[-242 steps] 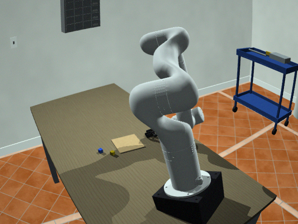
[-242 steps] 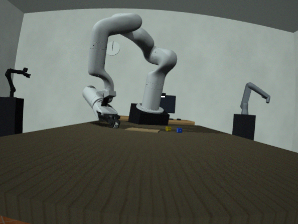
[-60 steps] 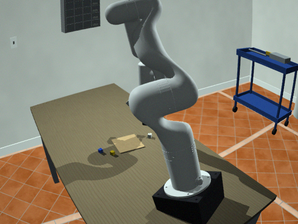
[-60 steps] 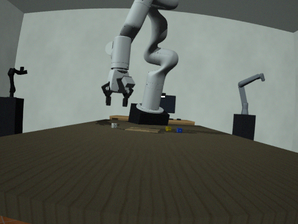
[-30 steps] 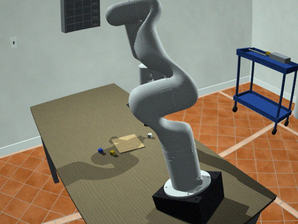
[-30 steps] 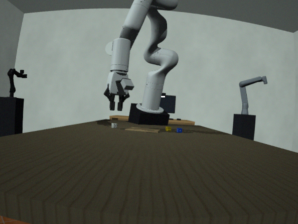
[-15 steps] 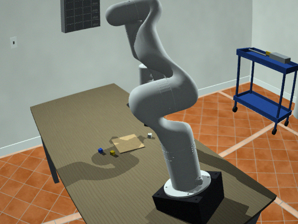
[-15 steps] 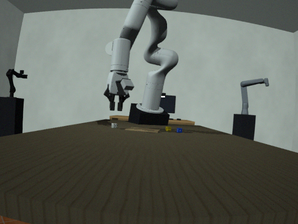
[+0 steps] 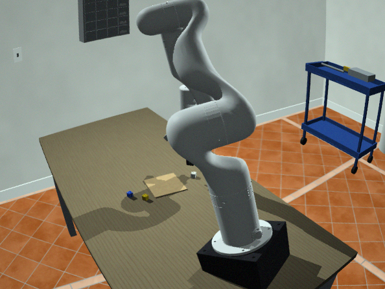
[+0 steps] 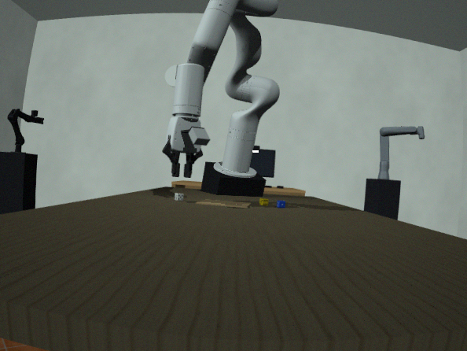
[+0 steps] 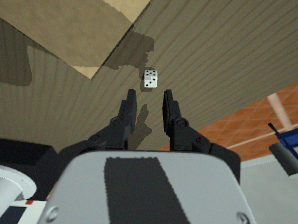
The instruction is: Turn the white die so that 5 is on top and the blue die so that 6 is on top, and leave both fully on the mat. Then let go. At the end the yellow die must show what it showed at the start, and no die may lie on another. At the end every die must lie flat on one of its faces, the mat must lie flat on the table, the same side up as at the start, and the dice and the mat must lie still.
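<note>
Right now my hand is 1 cm past the white die and 8 cm above it. From my hand the other things lie so: tan mat: 3 cm ahead, 13 cm to the left, 9 cm below; then yellow die: 25 cm to the left, 8 cm below; then blue die: 5 cm ahead, 29 cm to the left, 8 cm below.
</note>
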